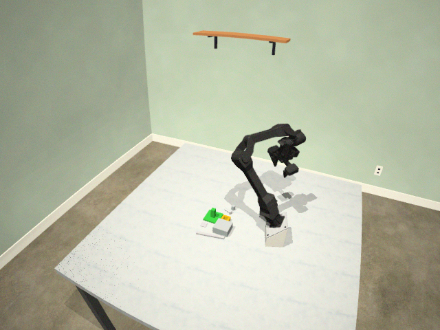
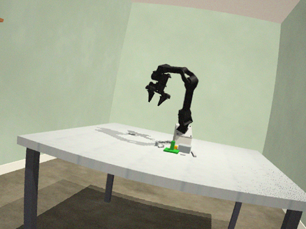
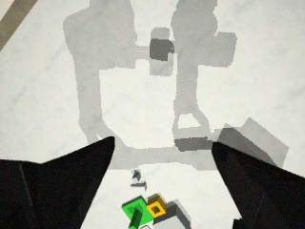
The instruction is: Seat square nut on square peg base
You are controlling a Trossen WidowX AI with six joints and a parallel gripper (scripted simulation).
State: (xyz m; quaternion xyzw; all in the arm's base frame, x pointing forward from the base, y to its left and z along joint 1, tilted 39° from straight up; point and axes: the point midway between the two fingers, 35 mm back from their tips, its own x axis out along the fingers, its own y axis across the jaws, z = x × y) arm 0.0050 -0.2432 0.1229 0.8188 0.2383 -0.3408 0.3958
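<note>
Now: hand 31 cm to the right of the grey block, 25 cm above it and 11 cm short of it. The rest, counted from my hand: white strip (38 cm to the left, 27 cm below, 13 cm ahead); then small grey cube (26 cm below, 16 cm to the left, 16 cm ahead); then small white tile (34 cm to the left, 27 cm below, 20 cm ahead).
</note>
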